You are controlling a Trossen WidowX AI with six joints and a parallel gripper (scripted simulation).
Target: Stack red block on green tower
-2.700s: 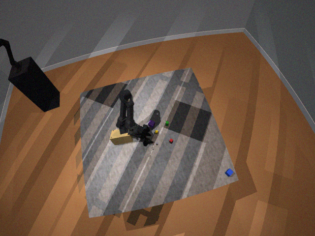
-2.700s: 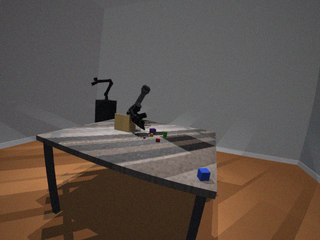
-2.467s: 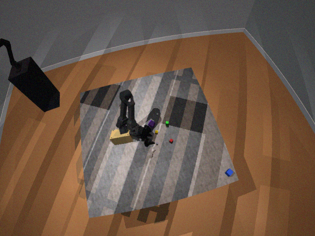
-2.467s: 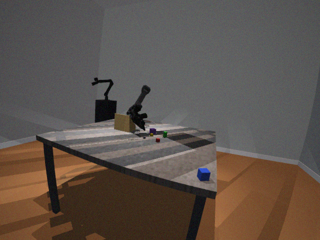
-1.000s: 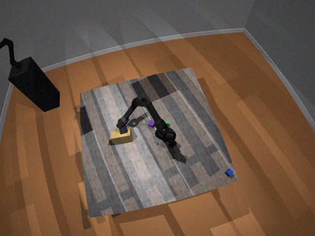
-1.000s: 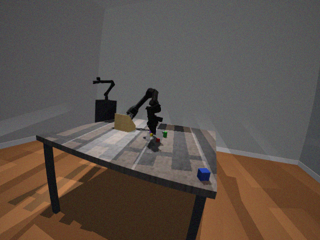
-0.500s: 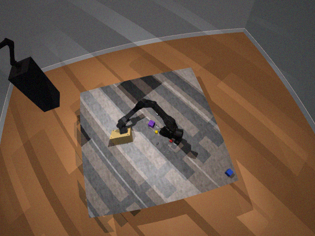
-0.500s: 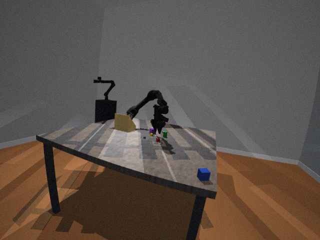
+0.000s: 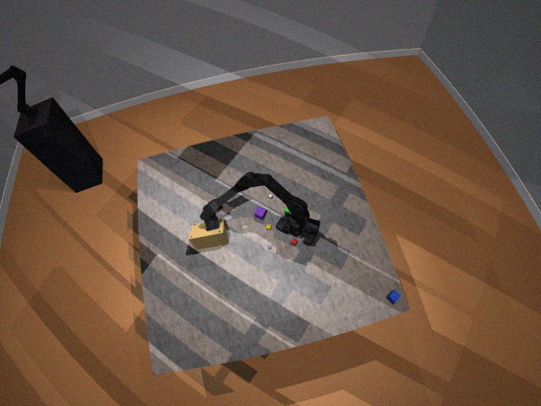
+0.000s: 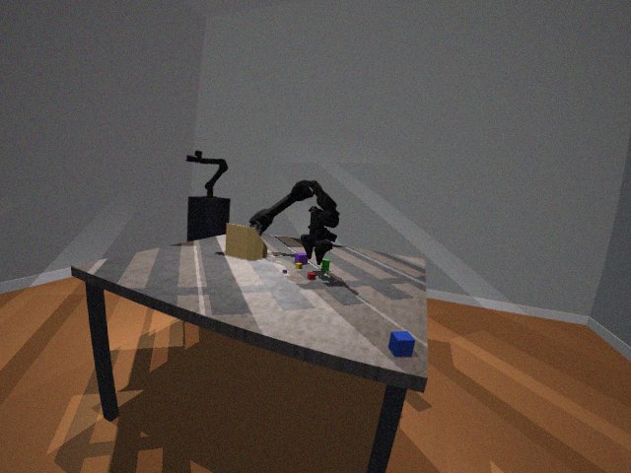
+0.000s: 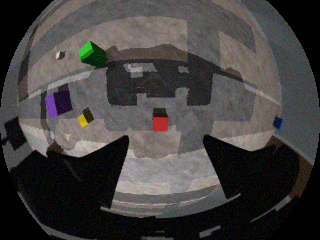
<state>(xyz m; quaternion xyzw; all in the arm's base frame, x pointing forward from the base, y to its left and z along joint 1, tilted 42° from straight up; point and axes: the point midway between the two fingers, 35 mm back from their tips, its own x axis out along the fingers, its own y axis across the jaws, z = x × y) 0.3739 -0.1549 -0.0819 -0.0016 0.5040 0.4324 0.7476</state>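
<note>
Right now my gripper tip is 60 mm above the red block and 10 mm past it. Also, from my gripper tip: small yellow block (120 mm to the left, 100 mm behind, 60 mm below); then purple block (210 mm to the left, 120 mm behind, 50 mm below); then blue block (440 mm to the right, 360 mm ahead, 50 mm below).
</note>
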